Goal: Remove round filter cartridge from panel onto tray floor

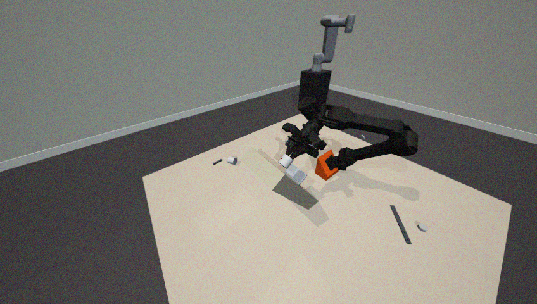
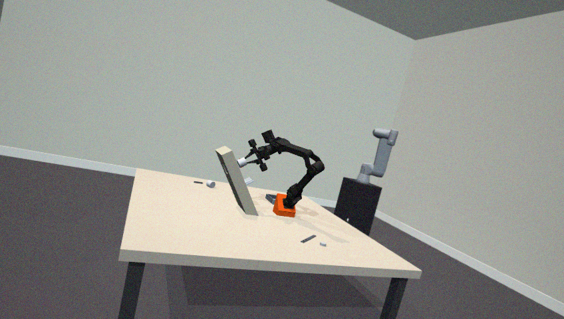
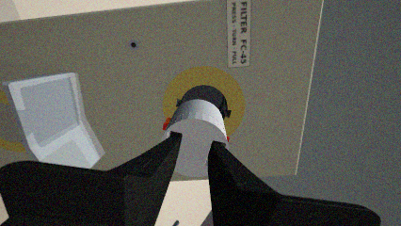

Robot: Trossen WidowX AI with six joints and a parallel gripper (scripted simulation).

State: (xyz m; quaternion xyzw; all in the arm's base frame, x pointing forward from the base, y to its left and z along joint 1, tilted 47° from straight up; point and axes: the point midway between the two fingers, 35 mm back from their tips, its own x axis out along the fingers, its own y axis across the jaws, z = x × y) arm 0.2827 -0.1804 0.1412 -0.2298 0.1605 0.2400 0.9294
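Right now my gripper tip is 40 mm past the grey flap, 10 mm to the right of it and 120 mm above it. From my gripper tip the other things lie so: round filter cartridge (10 mm ahead, 10 mm below); then service panel (10 mm ahead, 10 mm to the left, 110 mm below); then grey tray (400 mm behind, 260 mm to the right, 250 mm below).
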